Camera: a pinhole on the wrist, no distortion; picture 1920 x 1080 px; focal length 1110.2 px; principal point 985.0 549.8 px. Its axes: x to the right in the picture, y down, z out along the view. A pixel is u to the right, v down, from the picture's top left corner.
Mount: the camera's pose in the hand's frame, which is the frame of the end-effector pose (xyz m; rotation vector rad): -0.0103 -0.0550 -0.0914 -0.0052 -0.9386 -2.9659
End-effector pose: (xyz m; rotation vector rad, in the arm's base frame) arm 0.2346 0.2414 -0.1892 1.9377 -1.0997 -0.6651
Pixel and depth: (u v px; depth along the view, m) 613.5 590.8 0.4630
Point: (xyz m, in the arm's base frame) -0.0086 -0.0568 -0.1903
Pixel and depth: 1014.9 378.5 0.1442
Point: 0.1957 0.2357 -0.1574
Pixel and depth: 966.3 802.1 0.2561
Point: 0.0983 0.1752 -0.2343
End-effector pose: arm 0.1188 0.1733 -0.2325 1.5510 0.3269 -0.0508
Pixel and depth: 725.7 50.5 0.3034
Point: 0.2396 0.1130 -0.0202
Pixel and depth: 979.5 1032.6 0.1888
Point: 0.1272 0.0630 -0.2452
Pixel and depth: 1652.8 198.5 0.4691
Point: -0.0533 -0.0764 0.1546
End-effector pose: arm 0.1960 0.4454 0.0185 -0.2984 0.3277 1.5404
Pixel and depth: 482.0 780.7 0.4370
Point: 0.0753 0.7425 0.2386
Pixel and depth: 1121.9 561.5 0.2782
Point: 0.0969 0.4577 0.1655
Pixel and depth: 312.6 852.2 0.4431
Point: 0.0948 0.8162 0.2301
